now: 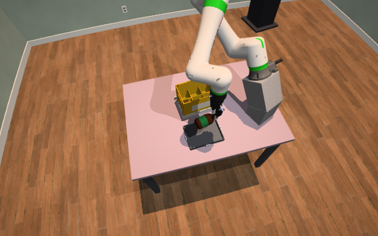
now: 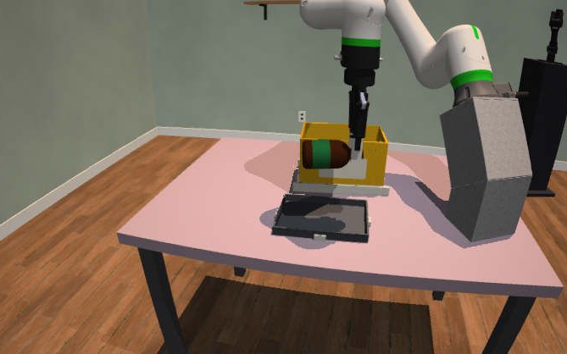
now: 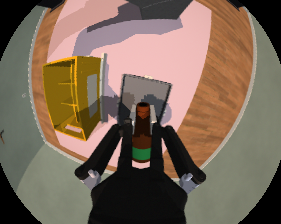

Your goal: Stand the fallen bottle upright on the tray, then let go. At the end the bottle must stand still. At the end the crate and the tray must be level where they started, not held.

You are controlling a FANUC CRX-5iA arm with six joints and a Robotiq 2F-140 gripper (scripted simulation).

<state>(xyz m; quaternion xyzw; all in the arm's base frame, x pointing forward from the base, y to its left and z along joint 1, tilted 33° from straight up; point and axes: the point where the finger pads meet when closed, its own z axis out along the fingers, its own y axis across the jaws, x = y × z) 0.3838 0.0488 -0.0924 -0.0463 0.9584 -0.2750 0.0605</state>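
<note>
The bottle is 6 cm ahead of my hand and 2 cm below it. From my hand the other things lie so: yellow crate: 27 cm to the right, 14 cm below; then tray: 7 cm ahead, 21 cm below.
</note>
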